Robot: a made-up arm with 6 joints.
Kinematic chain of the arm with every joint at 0, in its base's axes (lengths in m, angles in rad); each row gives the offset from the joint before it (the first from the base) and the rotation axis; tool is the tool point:
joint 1: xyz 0 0 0.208 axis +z
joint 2: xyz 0 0.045 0 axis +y
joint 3: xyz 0 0 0.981 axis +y
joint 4: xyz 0 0 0.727 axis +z
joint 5: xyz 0 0 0 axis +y
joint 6: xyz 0 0 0.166 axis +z
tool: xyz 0 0 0
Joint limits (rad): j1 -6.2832..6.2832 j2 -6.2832..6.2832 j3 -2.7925..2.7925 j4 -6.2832..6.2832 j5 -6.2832..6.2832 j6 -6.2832..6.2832
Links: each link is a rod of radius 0.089 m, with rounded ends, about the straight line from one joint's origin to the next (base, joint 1, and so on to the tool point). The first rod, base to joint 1, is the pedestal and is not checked.
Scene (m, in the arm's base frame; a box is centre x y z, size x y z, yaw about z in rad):
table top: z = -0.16
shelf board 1: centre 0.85 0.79 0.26 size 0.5 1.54 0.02 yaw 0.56
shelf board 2: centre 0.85 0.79 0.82 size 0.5 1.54 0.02 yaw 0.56
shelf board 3: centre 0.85 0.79 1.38 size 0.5 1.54 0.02 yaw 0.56
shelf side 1: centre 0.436 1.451 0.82 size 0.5 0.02 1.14 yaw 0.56
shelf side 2: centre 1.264 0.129 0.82 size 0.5 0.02 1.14 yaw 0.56
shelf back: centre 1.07 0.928 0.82 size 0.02 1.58 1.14 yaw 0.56
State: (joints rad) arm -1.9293 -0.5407 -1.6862 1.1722 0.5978 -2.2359
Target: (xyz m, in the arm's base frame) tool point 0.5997 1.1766 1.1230
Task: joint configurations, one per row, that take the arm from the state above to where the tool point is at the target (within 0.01 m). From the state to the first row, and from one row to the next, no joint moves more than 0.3 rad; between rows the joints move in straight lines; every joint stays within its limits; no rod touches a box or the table.
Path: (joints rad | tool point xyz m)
1: -1.7838 -0.3995 -1.9040 1.1866 0.5793 -2.2359 | 0.3479 0.9970 0.5579
2: -1.6382 -0.2582 -2.1217 1.2010 0.5608 -2.2359 | 0.1858 0.8618 0.5507
3: -1.6354 -0.1581 -1.8746 1.1770 0.5555 -2.2359 | 0.1867 0.9364 0.8200
4: -1.6326 -0.0579 -1.6275 1.1529 0.5502 -2.2359 | 0.1811 0.9142 1.1230
5: -1.7899 -0.2660 -1.3603 1.1354 0.5592 -2.2359 | 0.3667 1.0723 1.1434
6: -1.9471 -0.4741 -1.0931 1.1179 0.5682 -2.2359 | 0.5997 1.1766 1.1230

